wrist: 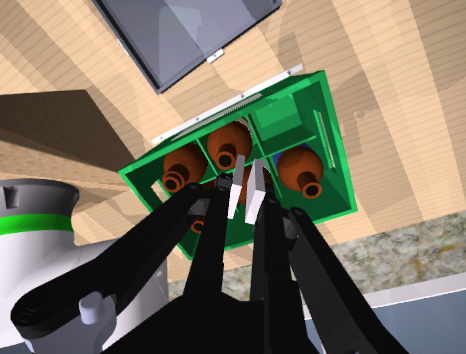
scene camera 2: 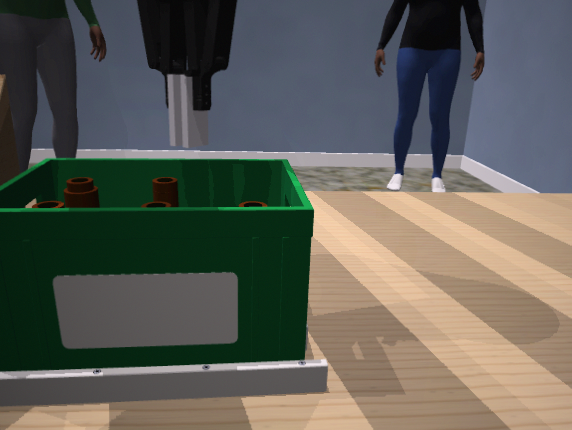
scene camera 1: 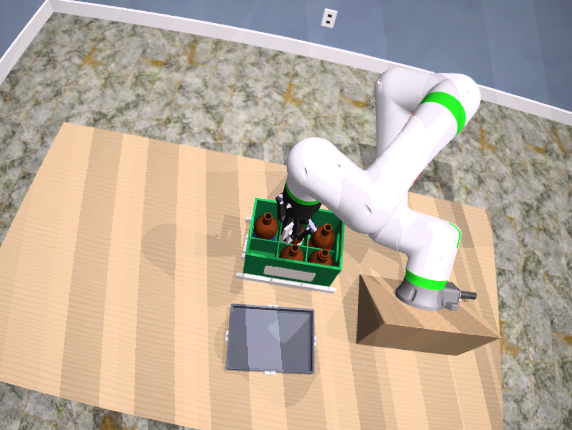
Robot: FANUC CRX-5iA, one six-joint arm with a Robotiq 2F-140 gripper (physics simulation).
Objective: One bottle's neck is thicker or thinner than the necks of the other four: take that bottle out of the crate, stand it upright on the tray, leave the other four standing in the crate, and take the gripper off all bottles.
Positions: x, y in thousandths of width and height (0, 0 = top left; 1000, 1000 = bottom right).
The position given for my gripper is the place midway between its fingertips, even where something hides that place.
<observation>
My gripper (scene camera 2: 331, 338) is shut, with nothing in its grasp. I also see a grey tray (wrist: 357, 137).
My gripper is seen too in the wrist view (wrist: 529, 479) and in scene camera 1 (scene camera 1: 503, 555).
</observation>
